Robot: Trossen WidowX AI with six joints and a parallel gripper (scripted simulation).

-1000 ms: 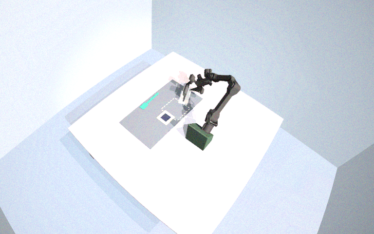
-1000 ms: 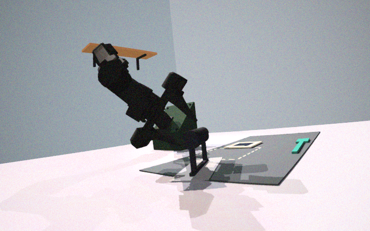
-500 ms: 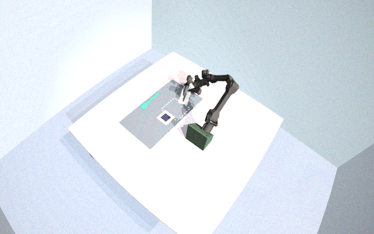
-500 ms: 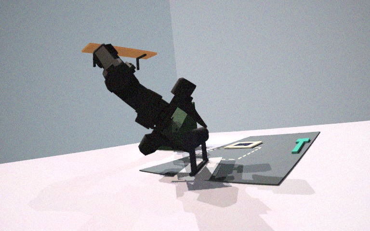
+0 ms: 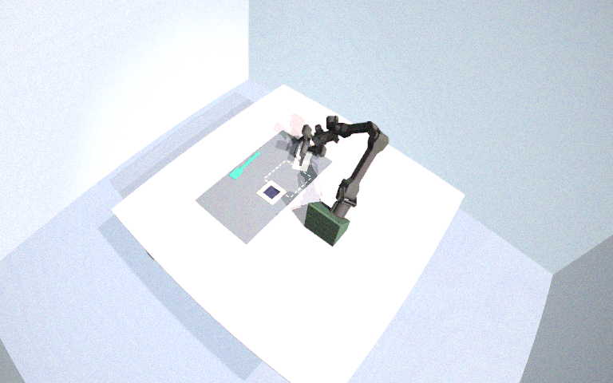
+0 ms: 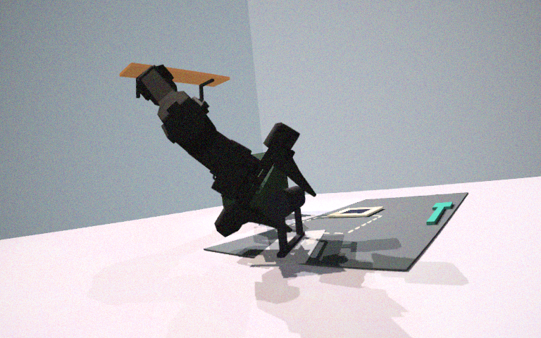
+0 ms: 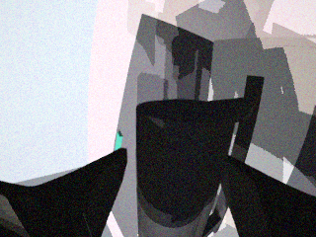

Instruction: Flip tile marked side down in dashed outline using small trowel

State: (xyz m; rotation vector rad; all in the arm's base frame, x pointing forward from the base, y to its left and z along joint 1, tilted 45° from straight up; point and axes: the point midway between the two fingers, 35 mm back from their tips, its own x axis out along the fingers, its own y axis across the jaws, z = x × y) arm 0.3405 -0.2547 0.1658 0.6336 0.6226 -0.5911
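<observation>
Right now the white tile is 30 cm to the left of my gripper tip, 5 cm below it and 4 cm behind it. The rest, counted from my gripper tip: grey mat (25 cm to the left, 7 cm below, 3 cm ahead); teal t-shaped tool (26 cm to the left, 17 cm ahead, 5 cm below).
</observation>
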